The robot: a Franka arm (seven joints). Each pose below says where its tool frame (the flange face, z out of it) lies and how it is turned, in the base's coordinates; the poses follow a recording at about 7 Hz.
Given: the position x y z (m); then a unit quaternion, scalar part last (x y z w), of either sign.
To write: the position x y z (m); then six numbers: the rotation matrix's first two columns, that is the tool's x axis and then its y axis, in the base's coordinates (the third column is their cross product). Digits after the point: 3 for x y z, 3 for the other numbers.
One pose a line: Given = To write
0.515 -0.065 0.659 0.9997 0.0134 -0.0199 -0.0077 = 0.515 -0.065 0.659 0.999 0.027 -0.040 0.026 -1.000 -0.016
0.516 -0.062 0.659 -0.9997 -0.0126 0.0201 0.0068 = 0.516 -0.062 0.659 0.999 0.025 -0.040 0.025 -1.000 -0.014
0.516 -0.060 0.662 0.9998 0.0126 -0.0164 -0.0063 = 0.516 -0.060 0.662 0.999 0.025 -0.033 0.025 -1.000 -0.013
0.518 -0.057 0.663 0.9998 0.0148 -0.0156 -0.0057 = 0.518 -0.057 0.663 0.999 0.030 -0.031 0.029 -0.999 -0.012
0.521 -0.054 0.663 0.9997 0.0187 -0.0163 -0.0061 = 0.521 -0.054 0.663 0.999 0.038 -0.032 0.037 -0.999 -0.013
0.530 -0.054 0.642 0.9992 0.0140 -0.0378 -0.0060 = 0.530 -0.054 0.642 0.997 0.028 -0.075 0.028 -1.000 -0.013
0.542 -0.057 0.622 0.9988 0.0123 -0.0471 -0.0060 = 0.542 -0.057 0.622 0.995 0.025 -0.094 0.024 -1.000 -0.013
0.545 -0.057 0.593 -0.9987 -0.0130 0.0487 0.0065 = 0.545 -0.057 0.593 0.995 0.027 -0.097 0.025 -1.000 -0.014
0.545 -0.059 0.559 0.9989 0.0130 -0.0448 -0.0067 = 0.545 -0.059 0.559 0.996 0.027 -0.089 0.025 -1.000 -0.015
